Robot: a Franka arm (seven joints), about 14 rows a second.
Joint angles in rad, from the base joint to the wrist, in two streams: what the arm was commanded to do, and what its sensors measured. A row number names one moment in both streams.
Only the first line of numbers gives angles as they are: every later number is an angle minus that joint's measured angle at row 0.
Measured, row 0:
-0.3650 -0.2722 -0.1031 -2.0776 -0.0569 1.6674 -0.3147
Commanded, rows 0 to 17:
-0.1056 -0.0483 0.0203 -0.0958 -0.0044 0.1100 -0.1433
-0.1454 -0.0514 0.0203 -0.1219 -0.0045 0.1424 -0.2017
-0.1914 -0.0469 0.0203 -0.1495 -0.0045 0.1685 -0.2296
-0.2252 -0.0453 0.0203 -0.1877 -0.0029 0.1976 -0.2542
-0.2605 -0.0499 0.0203 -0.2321 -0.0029 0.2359 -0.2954
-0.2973 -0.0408 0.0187 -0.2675 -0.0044 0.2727 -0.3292
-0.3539 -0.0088 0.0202 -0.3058 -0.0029 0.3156 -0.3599
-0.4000 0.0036 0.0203 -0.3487 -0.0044 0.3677 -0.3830
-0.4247 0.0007 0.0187 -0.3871 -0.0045 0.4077 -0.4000
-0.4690 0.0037 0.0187 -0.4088 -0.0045 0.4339 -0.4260
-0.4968 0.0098 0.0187 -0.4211 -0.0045 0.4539 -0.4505
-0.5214 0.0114 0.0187 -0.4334 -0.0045 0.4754 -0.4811
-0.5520 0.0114 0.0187 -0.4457 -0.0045 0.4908 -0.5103
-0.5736 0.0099 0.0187 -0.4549 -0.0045 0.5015 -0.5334
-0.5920 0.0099 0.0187 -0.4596 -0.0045 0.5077 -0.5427
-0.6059 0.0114 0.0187 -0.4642 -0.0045 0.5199 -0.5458
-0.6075 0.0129 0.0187 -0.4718 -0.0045 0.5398 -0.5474
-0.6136 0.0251 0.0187 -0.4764 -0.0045 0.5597 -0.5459
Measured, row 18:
-0.5850 0.0327 -0.0003 -0.4380 -0.0009 0.5056 -0.5338
